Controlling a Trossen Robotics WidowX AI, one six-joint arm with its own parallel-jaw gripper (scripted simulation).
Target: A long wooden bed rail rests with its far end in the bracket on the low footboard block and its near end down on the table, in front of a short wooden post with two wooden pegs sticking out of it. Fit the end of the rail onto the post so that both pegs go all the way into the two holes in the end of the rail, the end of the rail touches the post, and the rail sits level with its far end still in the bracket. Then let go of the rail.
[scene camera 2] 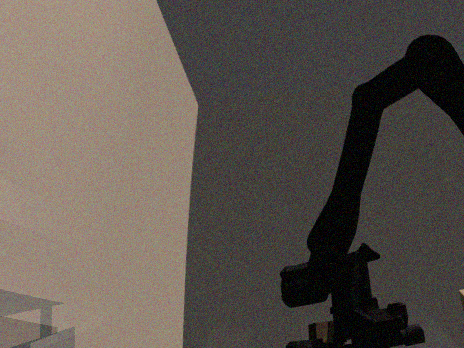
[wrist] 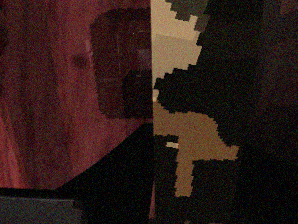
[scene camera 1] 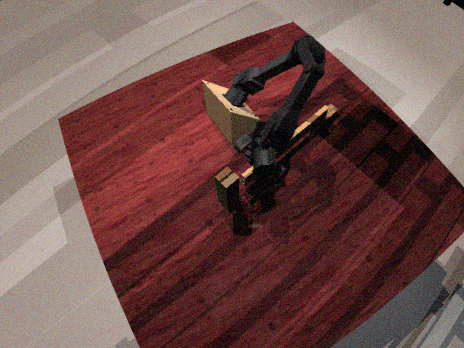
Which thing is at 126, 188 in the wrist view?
My gripper.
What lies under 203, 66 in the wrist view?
A wooden bed rail.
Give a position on a wooden post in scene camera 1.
227, 182
